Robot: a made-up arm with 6 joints.
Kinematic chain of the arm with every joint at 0, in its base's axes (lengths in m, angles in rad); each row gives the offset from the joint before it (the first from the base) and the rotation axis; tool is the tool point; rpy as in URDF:
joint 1: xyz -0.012 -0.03 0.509 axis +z
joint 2: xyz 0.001 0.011 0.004 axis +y
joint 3: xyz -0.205 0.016 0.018 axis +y
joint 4: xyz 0.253 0.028 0.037 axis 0.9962 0 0.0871
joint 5: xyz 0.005 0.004 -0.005 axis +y
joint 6: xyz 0.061 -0.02 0.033 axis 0.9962 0 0.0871
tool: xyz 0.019 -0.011 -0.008 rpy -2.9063 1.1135 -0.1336
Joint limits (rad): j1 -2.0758..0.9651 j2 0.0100..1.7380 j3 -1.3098..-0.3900 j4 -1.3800..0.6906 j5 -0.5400..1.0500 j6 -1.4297..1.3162
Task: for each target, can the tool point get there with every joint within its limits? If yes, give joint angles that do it. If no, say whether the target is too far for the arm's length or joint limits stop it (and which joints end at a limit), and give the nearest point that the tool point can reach.
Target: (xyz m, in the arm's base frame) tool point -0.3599 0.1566 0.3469
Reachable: no: joint limits stop it (at a limit: joint 1, joint 2, joint 3, joint 4, joint 5, joint 6) | nearest point -0.0272 0.1094 0.4004 | short by 0.340 m
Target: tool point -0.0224 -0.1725 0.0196
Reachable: no: joint limits stop it (at a limit: joint 2, joint 3, joint 4, joint 6) | nearest point -0.0226 -0.1754 0.3745 | short by 0.355 m
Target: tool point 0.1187 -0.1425 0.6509
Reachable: yes | joints -0.9055 0.5000 -0.4974 -0.3157 0.4029 0.9623
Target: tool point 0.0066 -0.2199 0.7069
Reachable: yes | joints -1.7223 0.6728 -0.8491 0.4271 0.7076 -0.1774
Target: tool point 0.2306 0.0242 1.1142
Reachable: no: too far | nearest point 0.1459 0.0053 0.9033 | short by 0.228 m
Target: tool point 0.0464 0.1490 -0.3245
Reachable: no: too far | nearest point 0.0337 0.1102 0.3746 | short by 0.700 m
